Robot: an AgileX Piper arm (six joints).
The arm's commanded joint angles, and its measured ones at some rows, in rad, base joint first. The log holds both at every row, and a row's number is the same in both.
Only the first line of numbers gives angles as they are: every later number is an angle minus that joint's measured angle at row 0.
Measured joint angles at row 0: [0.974, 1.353, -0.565, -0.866, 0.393, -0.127]
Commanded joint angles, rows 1 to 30: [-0.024, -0.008, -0.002, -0.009, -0.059, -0.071]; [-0.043, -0.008, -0.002, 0.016, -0.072, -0.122]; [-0.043, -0.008, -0.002, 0.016, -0.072, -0.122]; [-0.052, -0.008, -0.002, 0.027, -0.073, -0.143]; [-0.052, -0.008, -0.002, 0.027, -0.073, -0.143]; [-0.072, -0.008, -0.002, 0.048, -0.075, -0.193]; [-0.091, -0.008, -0.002, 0.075, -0.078, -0.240]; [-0.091, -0.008, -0.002, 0.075, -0.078, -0.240]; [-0.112, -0.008, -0.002, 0.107, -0.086, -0.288]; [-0.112, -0.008, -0.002, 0.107, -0.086, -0.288]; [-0.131, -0.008, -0.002, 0.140, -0.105, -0.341]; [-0.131, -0.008, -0.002, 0.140, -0.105, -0.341]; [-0.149, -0.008, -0.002, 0.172, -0.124, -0.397]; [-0.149, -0.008, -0.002, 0.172, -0.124, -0.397]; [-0.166, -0.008, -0.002, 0.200, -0.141, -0.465]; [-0.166, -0.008, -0.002, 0.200, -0.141, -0.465]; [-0.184, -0.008, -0.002, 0.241, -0.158, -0.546]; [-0.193, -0.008, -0.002, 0.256, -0.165, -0.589]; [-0.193, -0.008, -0.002, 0.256, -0.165, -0.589]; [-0.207, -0.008, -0.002, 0.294, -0.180, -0.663]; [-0.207, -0.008, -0.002, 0.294, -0.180, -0.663]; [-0.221, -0.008, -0.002, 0.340, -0.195, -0.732]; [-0.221, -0.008, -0.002, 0.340, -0.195, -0.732]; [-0.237, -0.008, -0.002, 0.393, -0.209, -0.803]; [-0.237, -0.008, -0.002, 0.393, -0.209, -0.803]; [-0.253, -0.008, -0.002, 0.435, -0.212, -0.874]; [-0.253, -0.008, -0.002, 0.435, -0.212, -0.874]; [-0.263, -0.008, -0.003, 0.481, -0.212, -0.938]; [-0.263, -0.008, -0.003, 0.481, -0.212, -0.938]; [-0.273, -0.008, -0.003, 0.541, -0.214, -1.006]
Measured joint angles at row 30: [-0.257, 0.000, 0.001, 0.472, -0.152, -0.903]
